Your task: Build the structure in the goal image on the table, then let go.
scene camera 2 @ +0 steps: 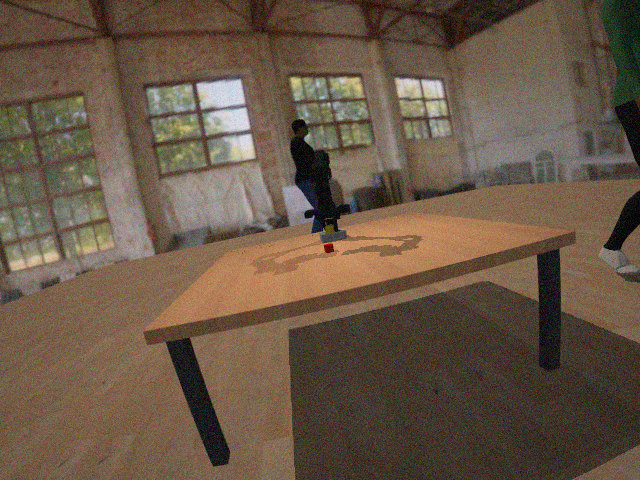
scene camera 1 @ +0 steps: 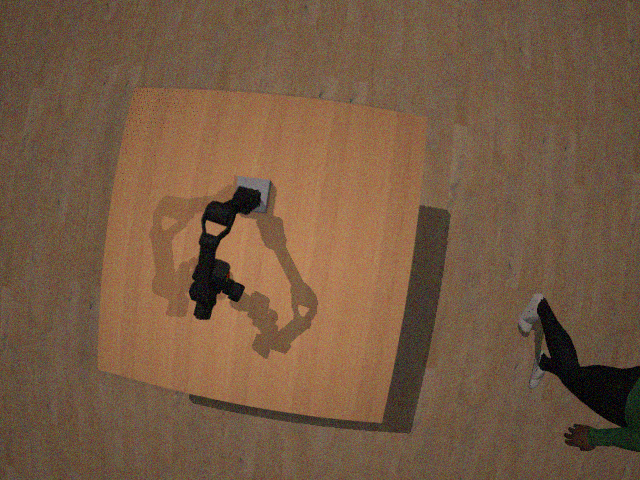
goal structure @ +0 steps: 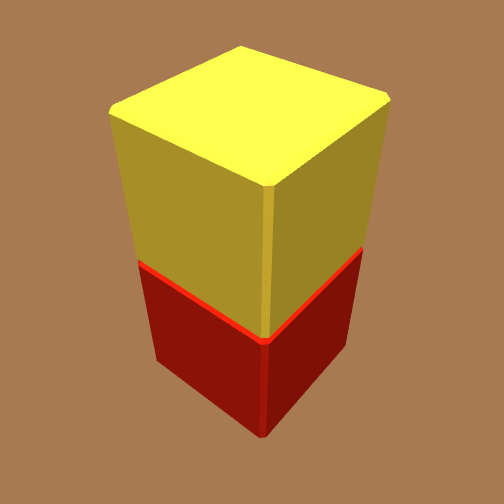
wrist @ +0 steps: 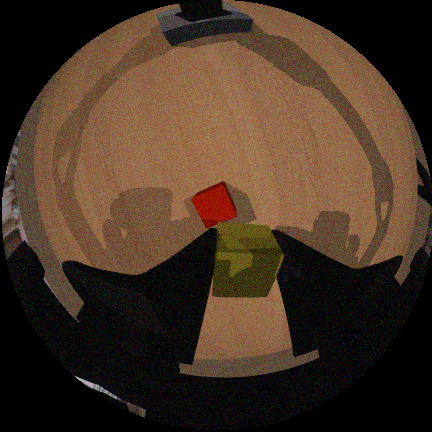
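Where they show: gripper, fingertip midpoint: (scene camera 2: 330, 231) (wrist: 243, 235); arm's base, origin of the base link: (scene camera 1: 251, 198).
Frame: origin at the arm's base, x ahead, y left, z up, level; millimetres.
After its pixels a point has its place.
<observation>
A red cube (scene camera 2: 328, 248) @[y -135, x 298, z -25 mm] (wrist: 215, 204) @[y -125, x 279, z -10 mm] rests on the table; a small bit of red (scene camera 1: 228, 276) @[y -110, x 291, z -21 mm] shows beside the dark gripper in scene camera 1. A yellow block (scene camera 2: 329, 227) @[y -120, x 320, z 64 mm] (wrist: 242, 275) @[y -115, x 300, z 70 mm] is held between the fingers. My gripper (scene camera 2: 329, 225) @[y -109, x 293, z 44 mm] (wrist: 243, 235) @[y -109, x 293, z 44 mm] is shut on this yellow block and holds it above the table. In the wrist view the red cube shows just past the fingertips, a little left of the yellow block, with a gap in height between them. The fingers hide the block's sides, and the arm hides the block in scene camera 1.
The arm's grey base plate (scene camera 1: 262, 190) @[y 45, x -29, z -1 mm] (scene camera 2: 336, 236) @[y -2, x 45, z -22 mm] (wrist: 210, 33) @[y -12, x 44, z -38 mm] sits on the wooden table (scene camera 1: 330, 258) @[y 288, x 242, z -42 mm] (scene camera 2: 248, 289) @[y -502, x 551, z -43 mm]. Shadows of the arm fall across the table. One person (scene camera 2: 302, 160) stands beyond the table, and another person (scene camera 1: 602, 387) (scene camera 2: 628, 124) is off to its right.
</observation>
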